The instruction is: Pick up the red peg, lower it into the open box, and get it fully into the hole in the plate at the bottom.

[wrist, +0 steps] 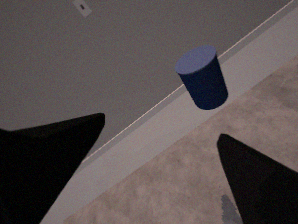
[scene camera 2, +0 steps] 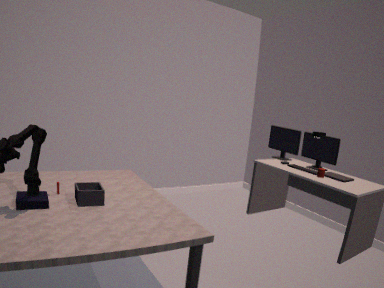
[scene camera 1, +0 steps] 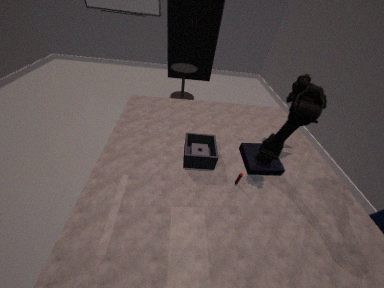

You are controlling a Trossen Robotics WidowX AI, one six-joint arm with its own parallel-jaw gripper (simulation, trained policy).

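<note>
The gripper is visible in the wrist view (wrist: 160, 128). A dark box (scene camera 1: 209, 162) is part of the scene as well, though the box is out of frame in the wrist view.
</note>
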